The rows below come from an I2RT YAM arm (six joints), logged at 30 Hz.
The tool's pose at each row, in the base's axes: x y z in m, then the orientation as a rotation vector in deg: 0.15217 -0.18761 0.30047 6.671 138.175 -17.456; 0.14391 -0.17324 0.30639 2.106 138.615 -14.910; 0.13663 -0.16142 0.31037 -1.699 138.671 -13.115; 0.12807 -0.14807 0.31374 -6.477 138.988 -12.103; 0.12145 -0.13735 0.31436 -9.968 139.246 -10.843; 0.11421 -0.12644 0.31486 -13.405 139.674 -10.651
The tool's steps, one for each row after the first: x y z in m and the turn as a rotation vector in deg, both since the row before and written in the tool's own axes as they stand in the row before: 0.00239 0.01145 -0.01315 -3.085 -0.209 -2.606; 0.00243 0.01017 -0.00996 -2.315 -0.355 -2.247; 0.00320 0.01221 -0.01017 -2.032 0.017 -3.186; 0.00315 0.01059 -0.00608 -1.859 0.070 -2.188; 0.00326 0.01115 -0.00606 -1.099 0.422 -2.431
